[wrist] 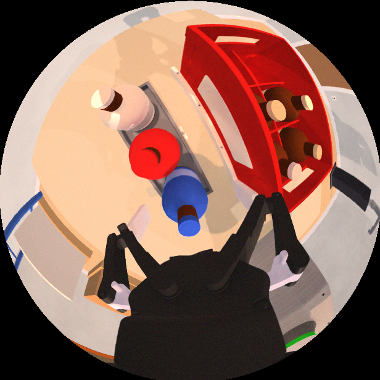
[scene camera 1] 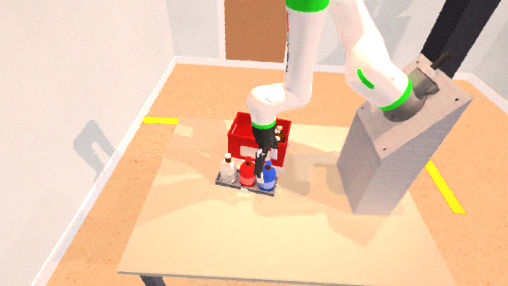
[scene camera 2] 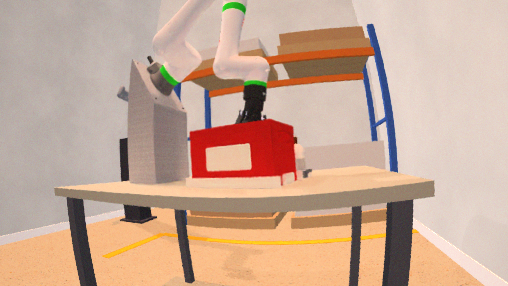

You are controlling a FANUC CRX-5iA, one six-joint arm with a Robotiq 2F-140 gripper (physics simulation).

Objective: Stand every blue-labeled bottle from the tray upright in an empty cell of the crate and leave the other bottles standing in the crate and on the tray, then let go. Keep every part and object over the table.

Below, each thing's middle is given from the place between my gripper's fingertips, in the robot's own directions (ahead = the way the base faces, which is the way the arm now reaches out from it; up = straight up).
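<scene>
My gripper: 1 cm to the right of the blue-labeled bottle (wrist: 184, 200), 2 cm above it. Counted from my gripper: red bottle (wrist: 154, 153), 8 cm ahead, 2 cm to the right, 2 cm below; white bottle (wrist: 125, 107), 17 cm ahead, 4 cm to the right, 2 cm below.
</scene>
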